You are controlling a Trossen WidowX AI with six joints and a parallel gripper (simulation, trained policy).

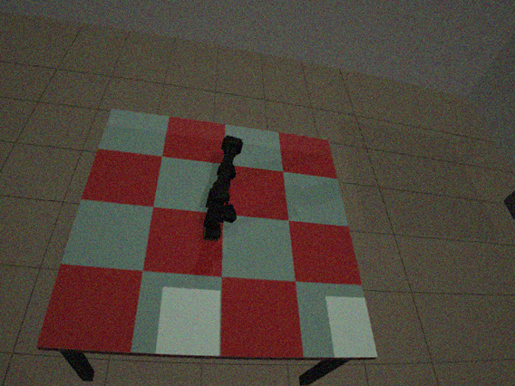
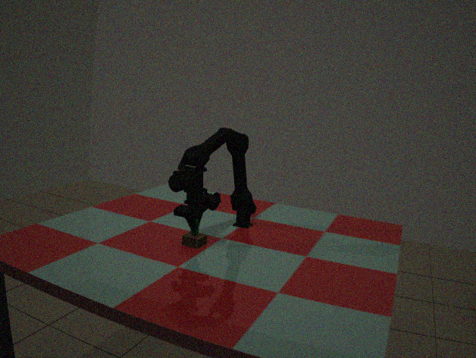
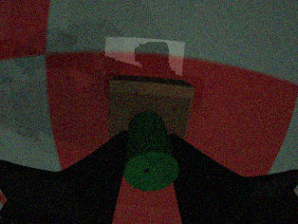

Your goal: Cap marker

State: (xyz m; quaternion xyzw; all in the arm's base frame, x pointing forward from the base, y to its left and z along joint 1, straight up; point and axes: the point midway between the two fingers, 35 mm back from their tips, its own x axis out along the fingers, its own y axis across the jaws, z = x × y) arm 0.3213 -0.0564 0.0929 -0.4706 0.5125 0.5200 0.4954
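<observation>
Now: gripper tip 1 cm below the green marker. Also, from my gripper tip: green cap: 1 cm above; brown holder block: 4 cm below.
</observation>
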